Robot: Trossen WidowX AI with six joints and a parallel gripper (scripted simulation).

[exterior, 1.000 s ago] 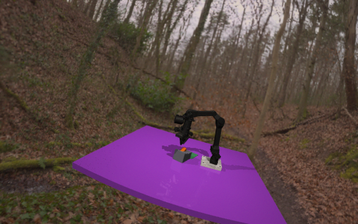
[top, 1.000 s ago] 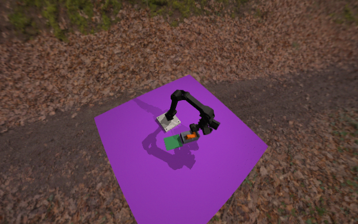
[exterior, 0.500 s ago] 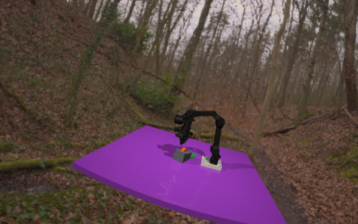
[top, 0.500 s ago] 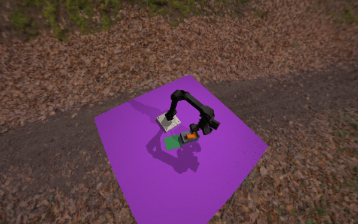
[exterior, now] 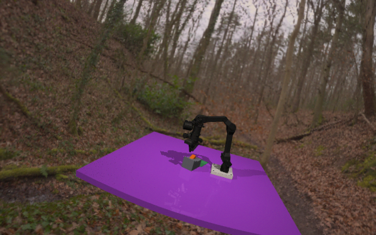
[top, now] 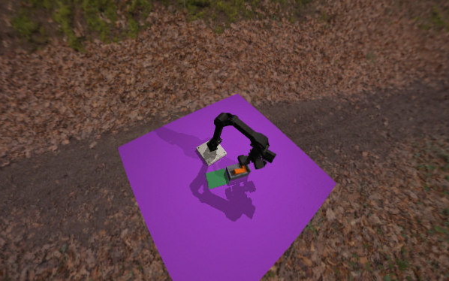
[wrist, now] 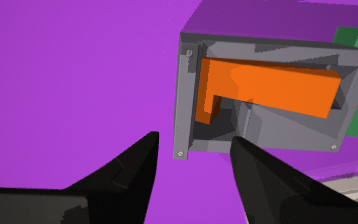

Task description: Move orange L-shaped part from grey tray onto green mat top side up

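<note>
Now: the orange L-shaped part 10 mm behind my gripper tip, 40 mm to the right of it and 100 mm below it. The rest, counted from my gripper tip: green mat: 40 mm behind, 220 mm to the right, 160 mm below.
</note>
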